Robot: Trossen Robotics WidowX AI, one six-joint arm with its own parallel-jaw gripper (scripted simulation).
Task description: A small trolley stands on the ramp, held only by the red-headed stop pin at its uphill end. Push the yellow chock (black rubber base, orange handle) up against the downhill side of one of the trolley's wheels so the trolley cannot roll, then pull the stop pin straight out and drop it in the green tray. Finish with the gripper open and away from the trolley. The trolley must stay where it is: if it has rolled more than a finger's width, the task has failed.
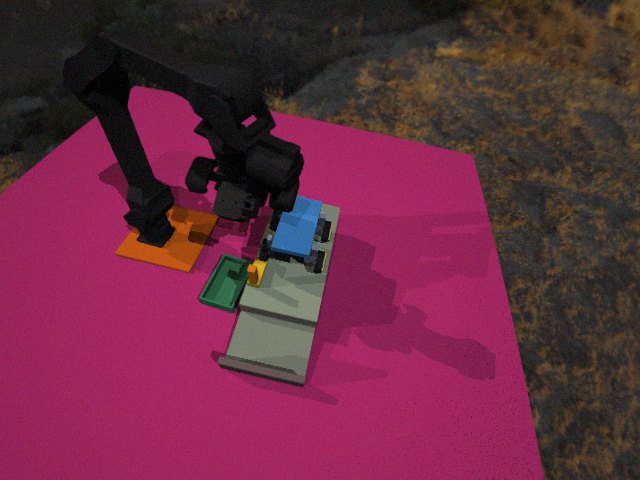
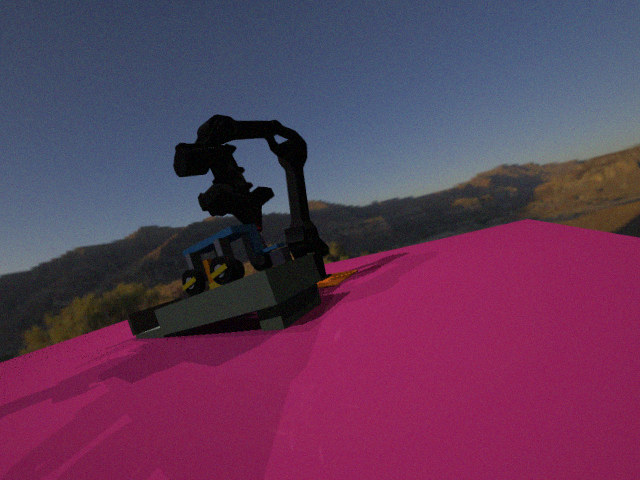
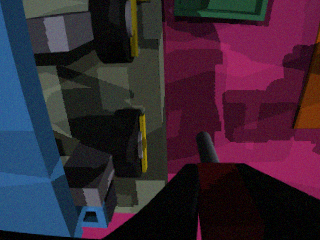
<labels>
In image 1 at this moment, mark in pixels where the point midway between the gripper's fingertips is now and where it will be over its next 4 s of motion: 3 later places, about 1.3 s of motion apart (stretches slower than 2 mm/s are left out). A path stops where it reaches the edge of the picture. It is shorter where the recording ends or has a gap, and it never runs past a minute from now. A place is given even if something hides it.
My gripper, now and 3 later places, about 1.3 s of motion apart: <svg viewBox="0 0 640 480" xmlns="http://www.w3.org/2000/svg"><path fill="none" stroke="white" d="M249 206L229 249L218 284L225 276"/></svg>
</labels>
